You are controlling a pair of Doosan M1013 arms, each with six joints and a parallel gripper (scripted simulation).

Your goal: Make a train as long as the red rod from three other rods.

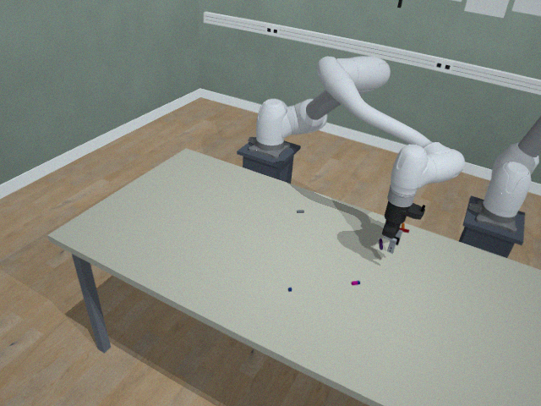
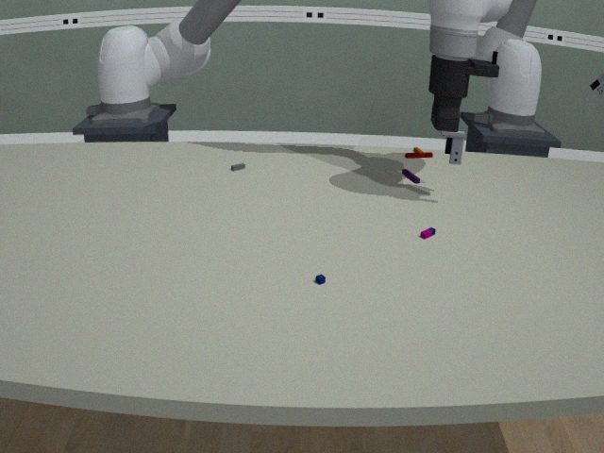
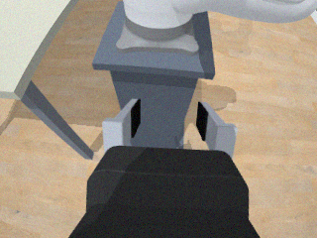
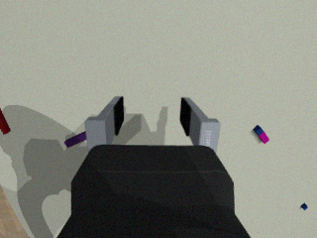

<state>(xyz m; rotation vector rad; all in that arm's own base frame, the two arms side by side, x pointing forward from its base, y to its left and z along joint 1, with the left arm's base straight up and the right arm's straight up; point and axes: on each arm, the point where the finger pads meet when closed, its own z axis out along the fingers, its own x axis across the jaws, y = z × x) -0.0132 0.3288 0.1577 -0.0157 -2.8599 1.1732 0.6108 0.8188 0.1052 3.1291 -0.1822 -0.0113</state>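
Note:
The orange rod lies 280 mm behind my right hand and 100 mm below it. The rest, counted from my right hand: red rod (250 mm behind, 100 mm below, 10 mm to the right); purple rod (110 mm behind, 100 mm below, 60 mm to the right); magenta rod (170 mm ahead, 100 mm below, 80 mm to the right).

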